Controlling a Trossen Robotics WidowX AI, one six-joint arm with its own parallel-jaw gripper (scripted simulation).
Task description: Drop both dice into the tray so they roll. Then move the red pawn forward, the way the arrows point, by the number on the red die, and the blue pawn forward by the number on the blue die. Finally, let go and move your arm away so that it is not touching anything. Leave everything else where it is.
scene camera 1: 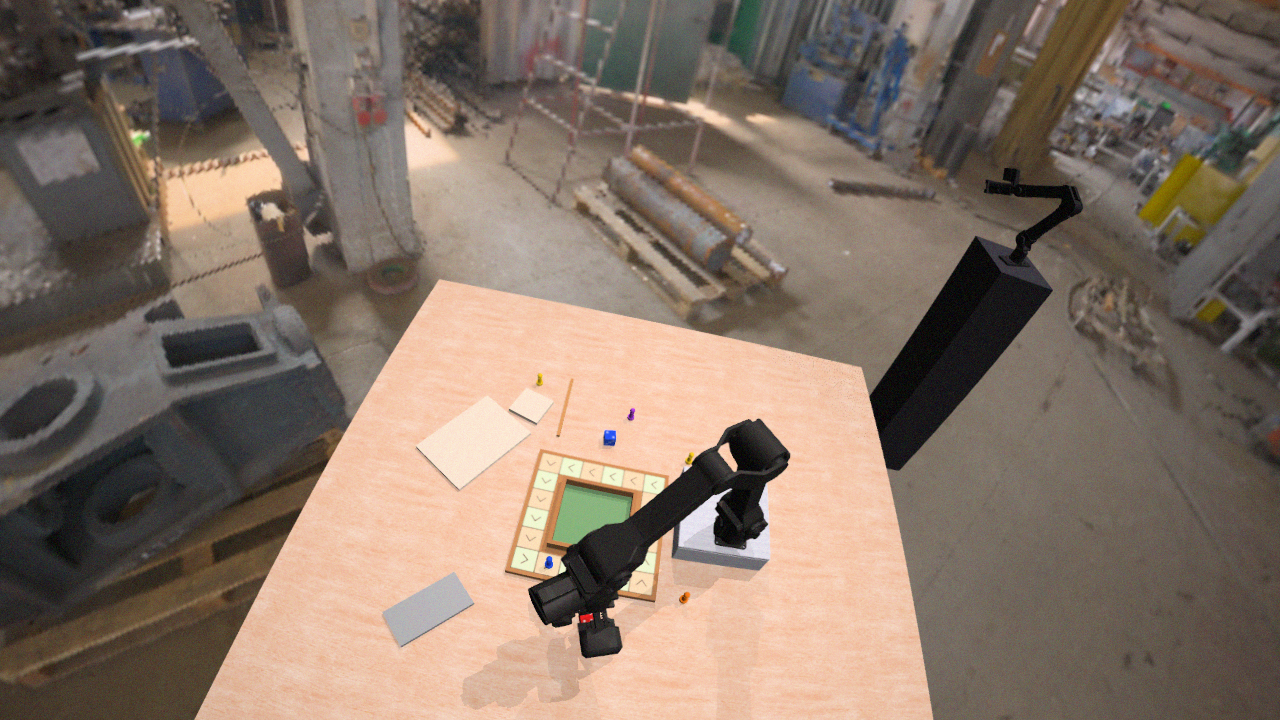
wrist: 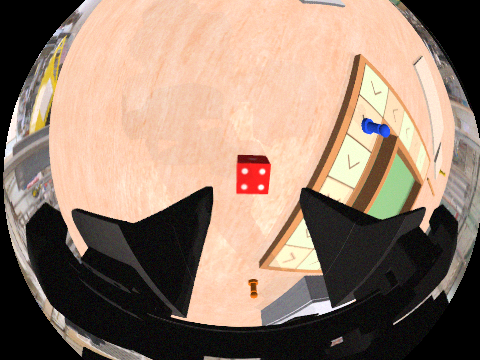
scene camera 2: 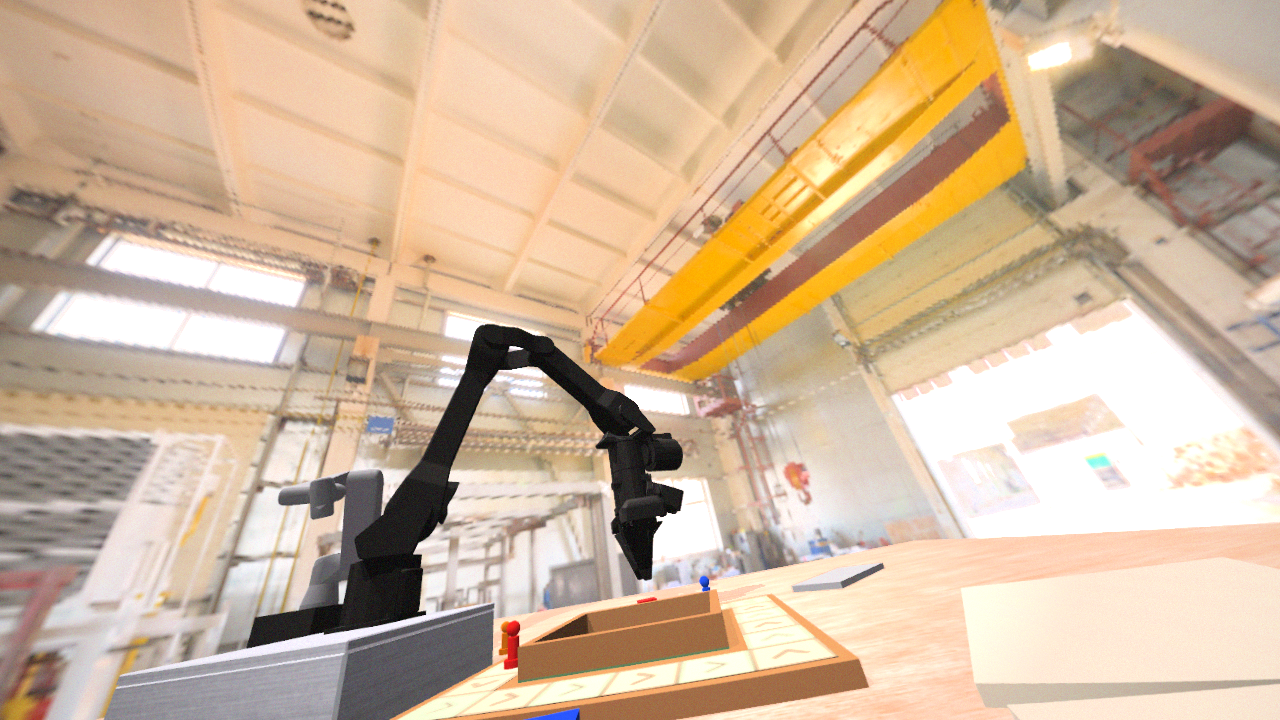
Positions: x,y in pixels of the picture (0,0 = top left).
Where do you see a grey card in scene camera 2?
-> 839,578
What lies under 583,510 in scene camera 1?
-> A green tray.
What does the gripper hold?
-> Nothing.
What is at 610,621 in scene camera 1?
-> The gripper.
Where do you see a grey card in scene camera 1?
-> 411,618
